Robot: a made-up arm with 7 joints.
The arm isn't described. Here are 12 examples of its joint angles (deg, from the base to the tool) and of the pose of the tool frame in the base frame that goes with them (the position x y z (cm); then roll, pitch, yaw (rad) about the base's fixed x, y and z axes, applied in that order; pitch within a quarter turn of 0, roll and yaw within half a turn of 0).
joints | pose
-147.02 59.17 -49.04 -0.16 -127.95 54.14 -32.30 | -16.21 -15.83 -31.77 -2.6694 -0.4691 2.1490
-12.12 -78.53 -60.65 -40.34 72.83 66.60 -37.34 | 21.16 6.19 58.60 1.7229 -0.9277 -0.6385
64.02 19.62 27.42 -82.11 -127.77 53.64 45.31 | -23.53 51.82 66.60 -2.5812 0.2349 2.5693
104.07 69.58 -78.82 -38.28 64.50 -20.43 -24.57 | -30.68 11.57 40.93 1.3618 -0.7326 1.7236
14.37 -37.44 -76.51 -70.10 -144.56 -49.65 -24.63 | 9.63 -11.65 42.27 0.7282 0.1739 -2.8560
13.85 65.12 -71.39 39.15 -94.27 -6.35 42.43 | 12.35 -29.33 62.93 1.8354 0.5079 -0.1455
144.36 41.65 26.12 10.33 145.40 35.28 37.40 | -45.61 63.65 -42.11 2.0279 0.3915 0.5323
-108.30 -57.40 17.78 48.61 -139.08 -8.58 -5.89 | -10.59 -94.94 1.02 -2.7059 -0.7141 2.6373
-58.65 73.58 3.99 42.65 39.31 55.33 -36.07 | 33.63 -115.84 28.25 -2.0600 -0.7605 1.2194
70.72 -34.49 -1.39 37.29 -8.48 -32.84 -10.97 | -36.93 55.02 65.60 2.1312 -0.6668 -1.3879
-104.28 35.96 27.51 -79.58 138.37 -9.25 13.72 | -25.78 -104.02 -5.44 -1.3345 -0.0629 -1.0935
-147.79 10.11 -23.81 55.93 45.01 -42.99 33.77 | -43.45 -20.59 -53.64 0.6433 -0.2053 1.5434
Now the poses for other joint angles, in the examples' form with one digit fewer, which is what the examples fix.
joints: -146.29 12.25 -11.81 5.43 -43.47 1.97 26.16
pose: -26.0 -49.8 -55.3 -1.063 0.023 1.835
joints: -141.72 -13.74 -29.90 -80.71 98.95 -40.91 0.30
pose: -11.1 -63.7 2.7 2.573 0.085 -2.194
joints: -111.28 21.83 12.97 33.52 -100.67 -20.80 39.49
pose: -10.6 -84.7 -30.4 -2.408 0.743 1.832
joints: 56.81 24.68 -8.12 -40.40 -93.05 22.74 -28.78
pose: -20.8 34.2 69.9 1.066 -0.618 -1.913
